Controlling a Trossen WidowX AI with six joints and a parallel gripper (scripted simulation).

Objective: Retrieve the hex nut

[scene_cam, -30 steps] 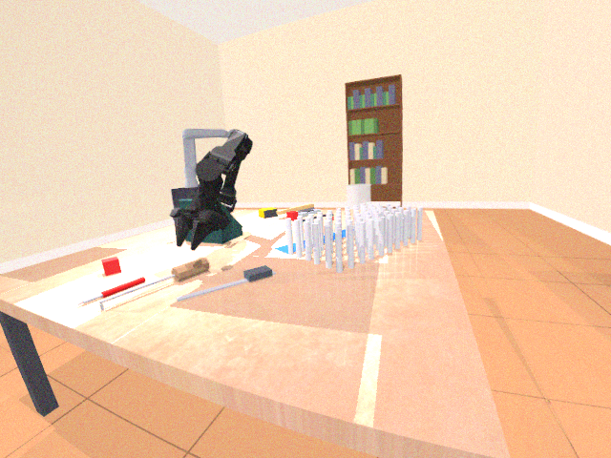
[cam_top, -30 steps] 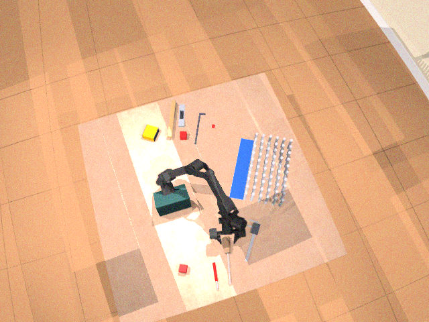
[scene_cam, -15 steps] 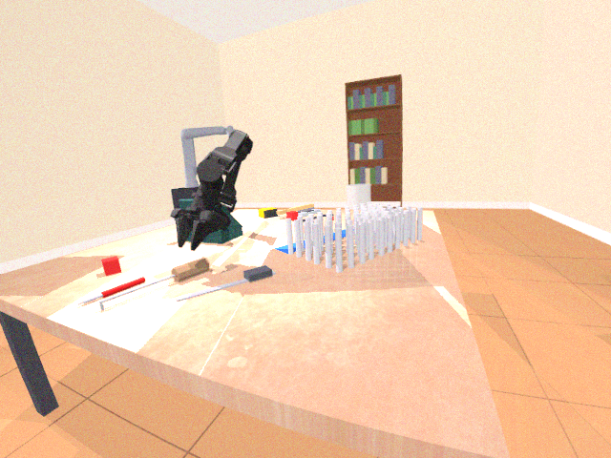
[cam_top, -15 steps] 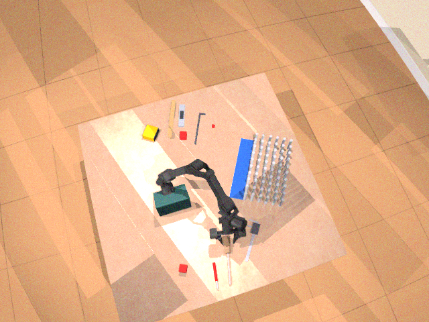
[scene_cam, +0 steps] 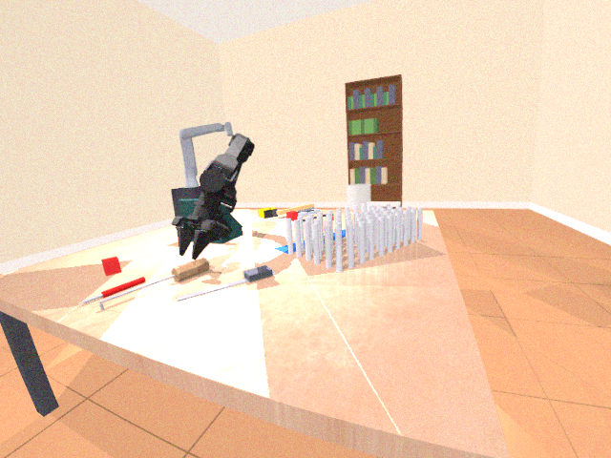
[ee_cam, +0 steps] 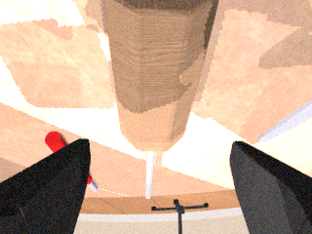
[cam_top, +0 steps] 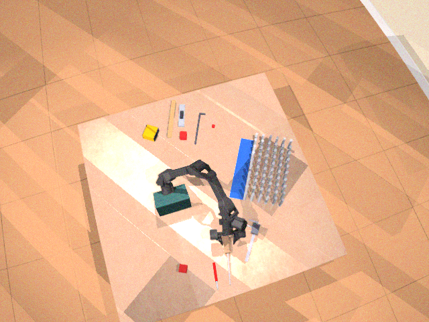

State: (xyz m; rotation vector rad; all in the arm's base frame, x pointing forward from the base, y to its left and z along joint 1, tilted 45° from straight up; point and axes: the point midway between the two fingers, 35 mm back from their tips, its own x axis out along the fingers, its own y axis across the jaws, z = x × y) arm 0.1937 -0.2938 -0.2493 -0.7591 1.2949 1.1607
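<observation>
My gripper tip is 40 cm to the right of the blue taped strip, 27 cm short of it and 5 cm above it. The rest, counted from my gripper tip: red-handled screwdriver: 15 cm to the right, 13 cm behind, 5 cm below.
</observation>
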